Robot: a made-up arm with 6 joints. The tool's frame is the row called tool.
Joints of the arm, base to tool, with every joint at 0 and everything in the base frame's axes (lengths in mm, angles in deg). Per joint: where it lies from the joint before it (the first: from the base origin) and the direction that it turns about. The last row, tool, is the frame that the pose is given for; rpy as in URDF.
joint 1: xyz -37 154.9 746.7 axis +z
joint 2: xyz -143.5 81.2 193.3 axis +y
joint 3: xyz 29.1 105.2 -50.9 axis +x
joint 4: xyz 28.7 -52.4 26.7 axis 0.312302 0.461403 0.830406
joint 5: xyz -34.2 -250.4 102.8 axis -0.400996 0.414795 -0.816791
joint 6: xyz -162 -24.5 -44.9 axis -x
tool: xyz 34.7 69.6 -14.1 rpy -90 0 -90
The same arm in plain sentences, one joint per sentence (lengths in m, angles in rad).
The arm has six revolute joints in a row. What follows holds with every joint at zero, and every direction is one of the base frame's. The first joint sits 0.037 m along -x and 0.1549 m along +y and 0.7467 m along +z from the base frame's origin and rotates about +z. The second joint sits 0.1435 m along -x and 0.0812 m along +y and 0.1933 m along +z from the first joint and rotates about +y. The third joint sits 0.0291 m along +x and 0.1052 m along +y and 0.0509 m along -z from the second joint and rotates about +x. The fourth joint sits 0.0287 m along +x and 0.0524 m along -y and 0.0267 m along +z from the third joint and rotates about the direction (0.312302, 0.461403, 0.830406). The fifth joint sits 0.0342 m along -x and 0.2504 m along -y and 0.1028 m along +z from the fourth joint and rotates about the direction (-0.400996, 0.414795, -0.816791). The sixth joint sits 0.162 m along -x and 0.0245 m along -y and 0.0449 m along -z from the fifth joint and rotates about -x. The tool frame, which is the frame that the pose is given for, sits 0.0347 m along +x and 0.0696 m along +y and 0.0141 m along -z from the sixth joint; its axes are the base frame's turned by roll -1.5708, pitch 0 and yaw -1.5708 rad (as in URDF: about the fixed x, then y, then z).
